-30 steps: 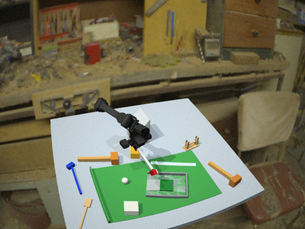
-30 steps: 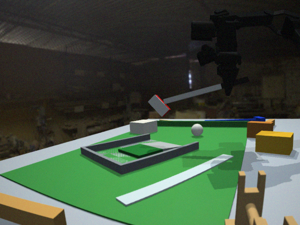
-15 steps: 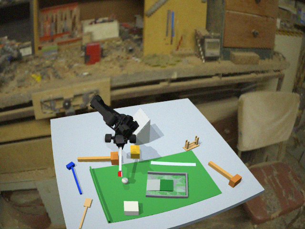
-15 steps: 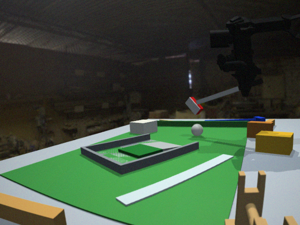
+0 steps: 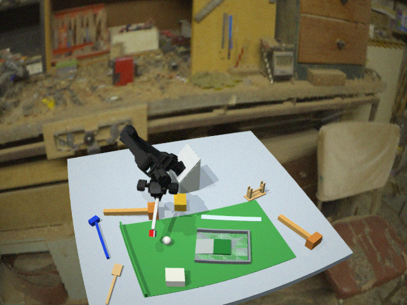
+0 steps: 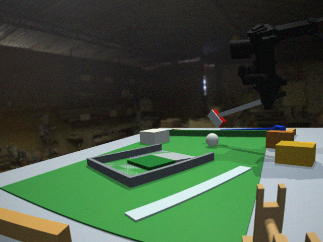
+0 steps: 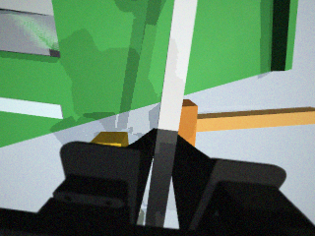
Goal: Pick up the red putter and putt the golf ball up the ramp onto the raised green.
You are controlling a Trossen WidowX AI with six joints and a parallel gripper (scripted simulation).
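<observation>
My gripper tip is 8 cm short of the red putter and 4 cm to the left of it. Round my gripper tip: yellow block: 7 cm behind, 13 cm to the left, 10 cm below; then blue putter: 6 cm ahead, 34 cm to the right, 10 cm below; then white golf ball: 18 cm ahead, 2 cm to the right, 9 cm below.
</observation>
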